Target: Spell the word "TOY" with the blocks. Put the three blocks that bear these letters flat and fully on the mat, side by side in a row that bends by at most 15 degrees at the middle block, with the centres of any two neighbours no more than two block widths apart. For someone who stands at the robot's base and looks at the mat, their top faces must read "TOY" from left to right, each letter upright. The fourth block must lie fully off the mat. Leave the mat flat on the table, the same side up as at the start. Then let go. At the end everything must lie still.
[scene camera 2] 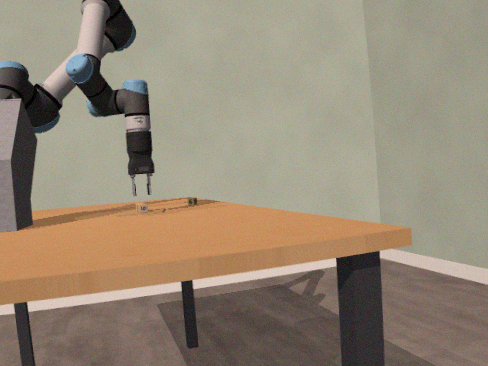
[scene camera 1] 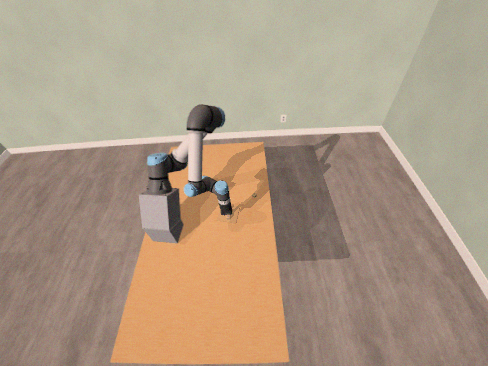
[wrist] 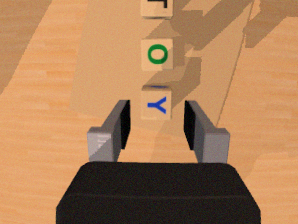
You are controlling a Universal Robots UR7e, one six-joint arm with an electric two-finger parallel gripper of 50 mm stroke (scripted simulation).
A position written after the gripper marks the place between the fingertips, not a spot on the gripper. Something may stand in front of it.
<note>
In view: the gripper (scene camera 2: pixel 142 195), an O block (wrist: pixel 157 54), a tan mat (wrist: pixel 108 68) and a Y block (wrist: pixel 156 100).
The gripper shows as well in the wrist view (wrist: pixel 157 115). Scene camera 1 misses the O block, which is hidden by the gripper.
</note>
